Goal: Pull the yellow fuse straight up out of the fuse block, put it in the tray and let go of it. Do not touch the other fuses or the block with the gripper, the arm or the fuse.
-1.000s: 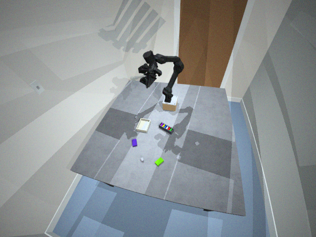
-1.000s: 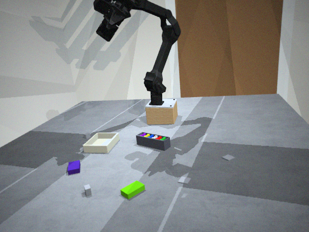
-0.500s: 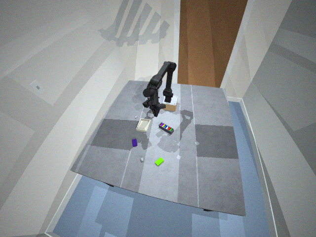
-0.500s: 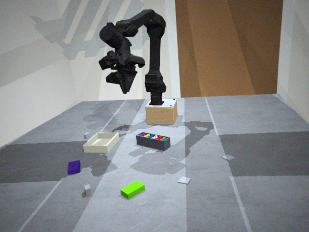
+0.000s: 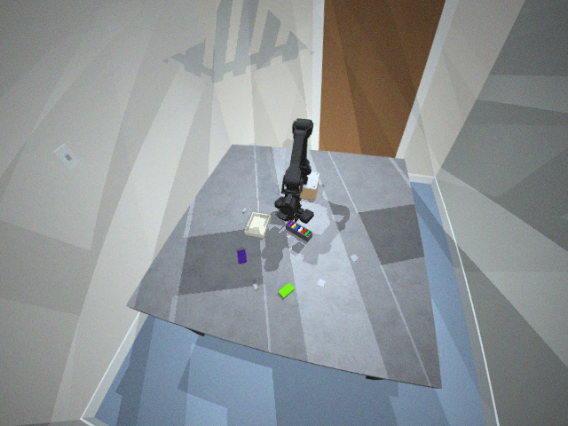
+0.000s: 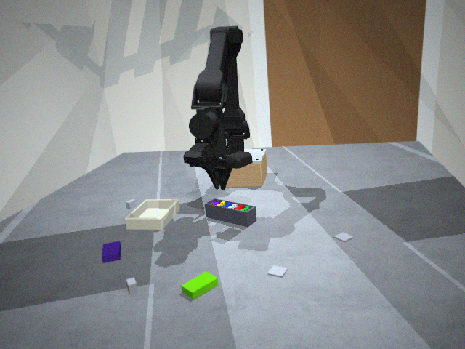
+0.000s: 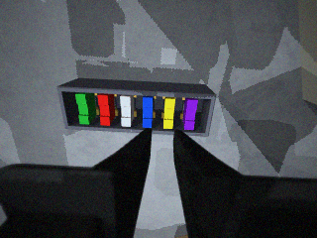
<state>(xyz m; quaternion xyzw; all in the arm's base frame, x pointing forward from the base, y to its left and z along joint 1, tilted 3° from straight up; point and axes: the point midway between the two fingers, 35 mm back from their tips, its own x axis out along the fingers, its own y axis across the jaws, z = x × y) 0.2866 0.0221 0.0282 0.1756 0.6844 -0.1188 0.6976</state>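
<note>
Right now my gripper tip is 5 cm above the yellow fuse. Round my gripper tip: green block (32 cm ahead, 7 cm below, 4 cm to the left); cream tray (19 cm to the right, 8 cm below, 1 cm ahead); purple block (21 cm to the right, 21 cm ahead, 7 cm below).
</note>
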